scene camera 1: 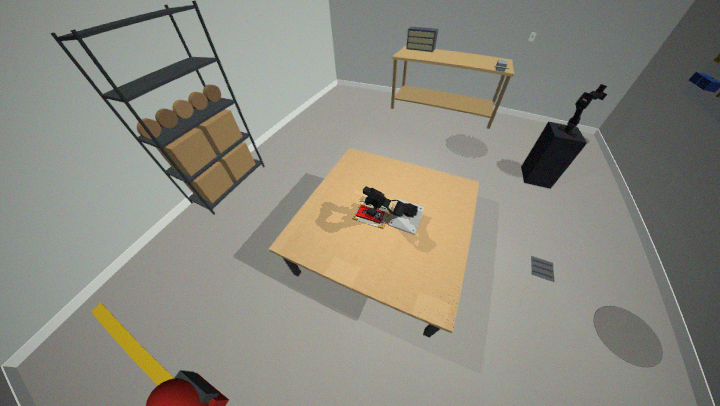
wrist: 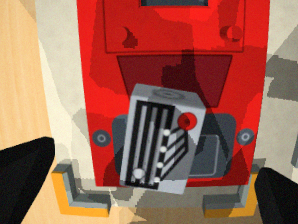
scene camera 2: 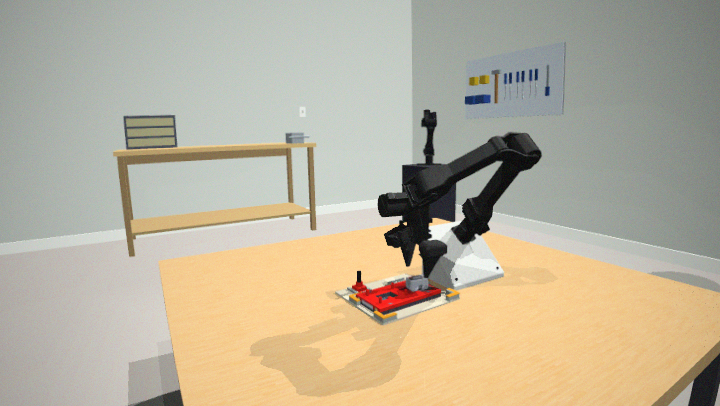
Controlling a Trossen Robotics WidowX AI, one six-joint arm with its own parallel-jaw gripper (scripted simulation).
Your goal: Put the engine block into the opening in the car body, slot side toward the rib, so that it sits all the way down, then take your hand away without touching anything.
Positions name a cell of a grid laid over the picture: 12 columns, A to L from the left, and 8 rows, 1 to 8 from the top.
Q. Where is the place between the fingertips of my gripper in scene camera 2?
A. G6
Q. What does my gripper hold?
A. Nothing.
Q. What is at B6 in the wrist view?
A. My gripper.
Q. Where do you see a grey engine block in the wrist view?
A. G5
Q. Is my gripper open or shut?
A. Open.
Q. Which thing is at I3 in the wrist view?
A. A red car body.
